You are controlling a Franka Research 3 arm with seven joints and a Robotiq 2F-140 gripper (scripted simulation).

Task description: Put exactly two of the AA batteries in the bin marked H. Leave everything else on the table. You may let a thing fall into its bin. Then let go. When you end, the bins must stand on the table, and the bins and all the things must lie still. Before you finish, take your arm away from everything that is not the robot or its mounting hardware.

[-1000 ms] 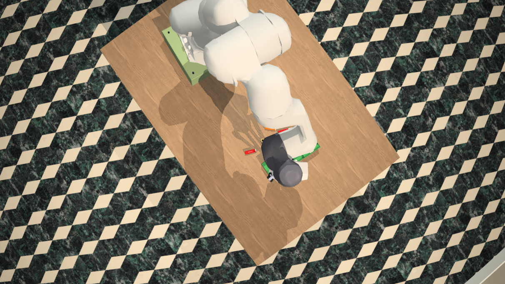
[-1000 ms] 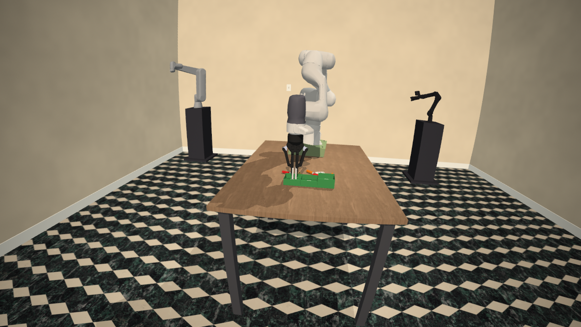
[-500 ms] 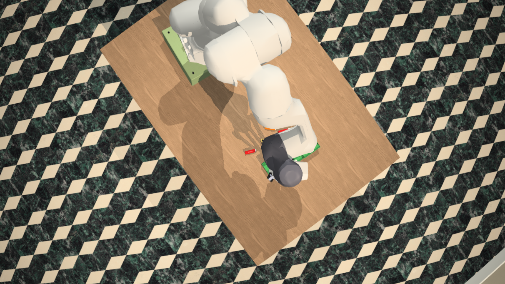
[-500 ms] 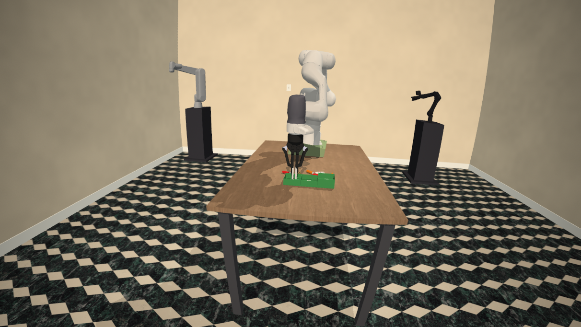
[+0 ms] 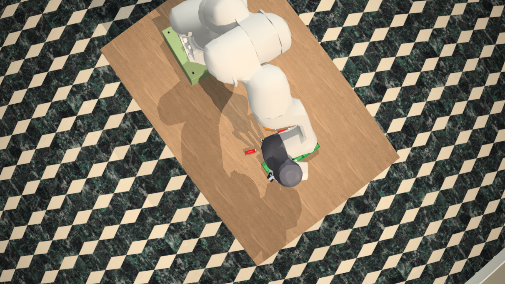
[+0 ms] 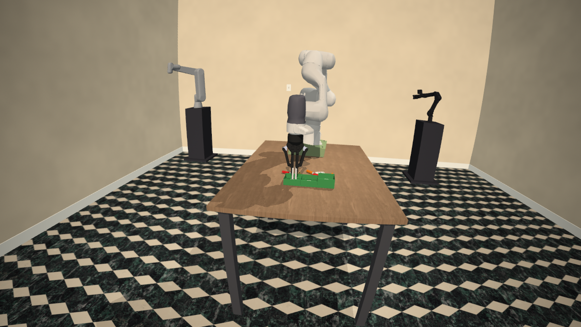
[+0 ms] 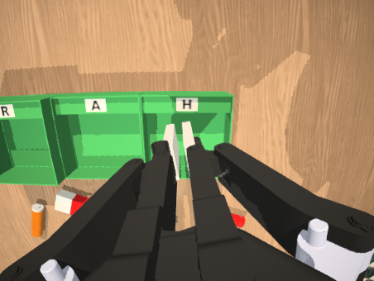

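Right now the green bin marked H is 8 cm to the left of my hand and 3 cm below it. Round my hand: red-and-white cylinder 13 cm to the left, 10 cm behind, 4 cm below; then red cylinder 11 cm behind, 6 cm to the right, 4 cm below; then small brass nut 12 cm behind, 5 cm below, 1 cm to the left.
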